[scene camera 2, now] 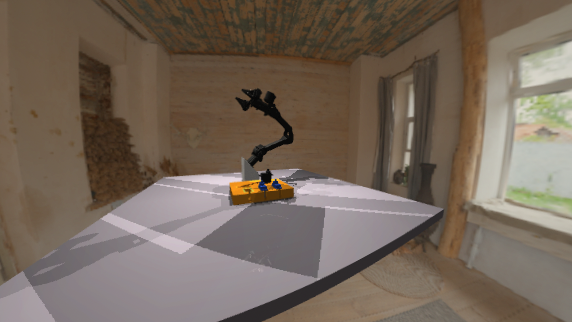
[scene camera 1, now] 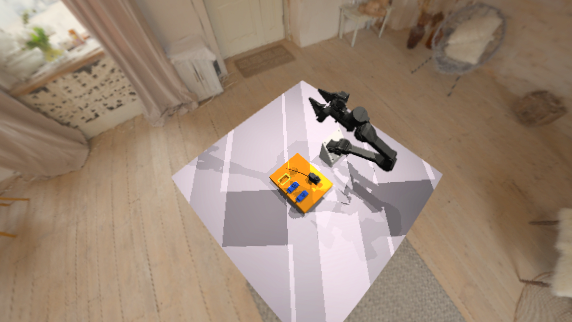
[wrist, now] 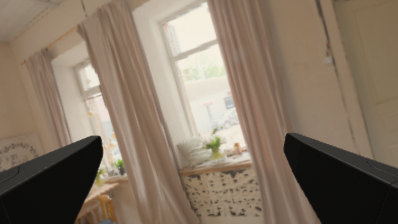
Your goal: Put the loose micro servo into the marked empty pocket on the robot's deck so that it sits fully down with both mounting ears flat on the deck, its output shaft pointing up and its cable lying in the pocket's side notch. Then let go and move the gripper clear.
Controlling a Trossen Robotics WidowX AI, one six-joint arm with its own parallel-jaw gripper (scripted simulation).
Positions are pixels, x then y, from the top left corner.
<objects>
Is my gripper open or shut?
Open.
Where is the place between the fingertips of my gripper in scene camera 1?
313,93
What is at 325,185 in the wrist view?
My gripper.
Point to an orange robot deck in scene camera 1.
297,162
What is my gripper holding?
Nothing.
</objects>
